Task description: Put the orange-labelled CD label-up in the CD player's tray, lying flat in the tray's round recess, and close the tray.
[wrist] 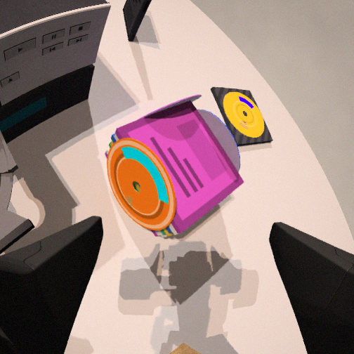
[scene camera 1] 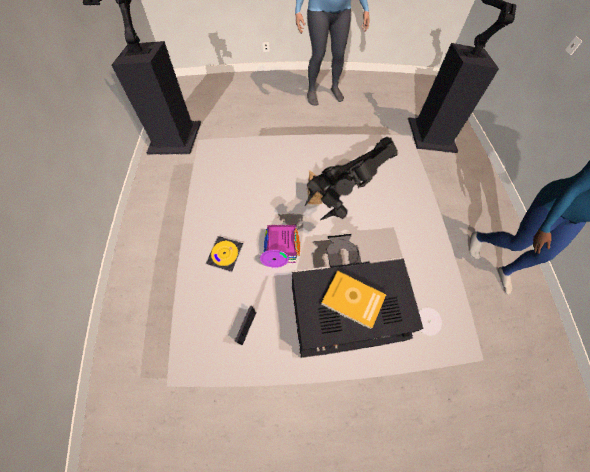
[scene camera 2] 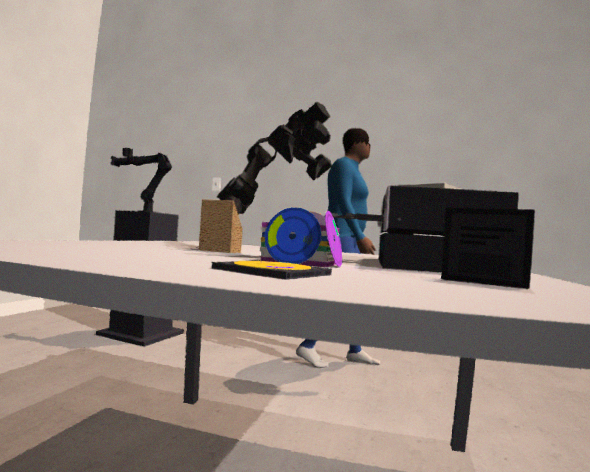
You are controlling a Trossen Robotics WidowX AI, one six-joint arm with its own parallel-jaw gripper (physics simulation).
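Places are measured from the arm's base along level axes (x ahead, y left, z up), in metres.
Pixels of known places: gripper, between the fingertips: point(scene camera 1: 312, 212) point(scene camera 2: 302, 170); arm's base, origin of its link: point(scene camera 2: 223, 215).
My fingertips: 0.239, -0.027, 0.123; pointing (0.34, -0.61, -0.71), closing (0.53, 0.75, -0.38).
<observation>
For each thing: its top centre in the pictures, then the offset to it from my fingertips, as dx, dy, dz. "pt": a spot on its surface instead.
- magenta top case, centre of its top: point(scene camera 2: 302, 225) point(scene camera 1: 281, 239) +0.052, -0.122, -0.142
- CD player, a spot on its surface: point(scene camera 2: 450, 205) pt +0.360, -0.048, -0.079
- purple disc, centre of its top: point(scene camera 1: 273, 253) +0.132, -0.148, -0.110
- blue disc, centre of its top: point(scene camera 2: 294, 207) +0.055, -0.190, -0.108
- yellow disc, centre of its top: point(scene camera 2: 272, 264) point(scene camera 1: 224, 252) +0.096, -0.377, -0.213
- orange-yellow case, centre of its top: point(scene camera 2: 437, 189) point(scene camera 1: 354, 298) +0.330, +0.150, -0.018
- upright black panel, centre of its top: point(scene camera 2: 488, 208) point(scene camera 1: 243, 323) +0.418, -0.236, -0.100
The orange-labelled CD point(wrist: 129, 172) stands on edge, leaning against the side of a stack of cases with a magenta top case point(scene camera 1: 282, 239) point(wrist: 200, 155); its label with a cyan arc faces the wrist camera. In scene camera 1 a thin orange edge of it shows at the stack's right side. The CD player point(scene camera 1: 310, 285) point(scene camera 2: 450, 205) point(wrist: 65, 47) has its tray point(scene camera 1: 341, 246) point(scene camera 2: 362, 217) point(wrist: 11, 229) out; in the wrist view part of the tray shows at the left edge. My gripper point(scene camera 1: 315, 210) point(scene camera 2: 303, 170) point(wrist: 189, 230) is open and empty, high above the table, back from the stack.
A purple disc point(scene camera 1: 272, 258) and a blue disc point(scene camera 2: 300, 230) lean on the stack. A yellow disc point(scene camera 1: 225, 247) lies on a black case. An orange-yellow case point(scene camera 1: 340, 300) lies on the player. A wooden block point(scene camera 2: 217, 225) and an upright black panel point(scene camera 1: 246, 325) point(scene camera 2: 487, 247) stand on the table.
</observation>
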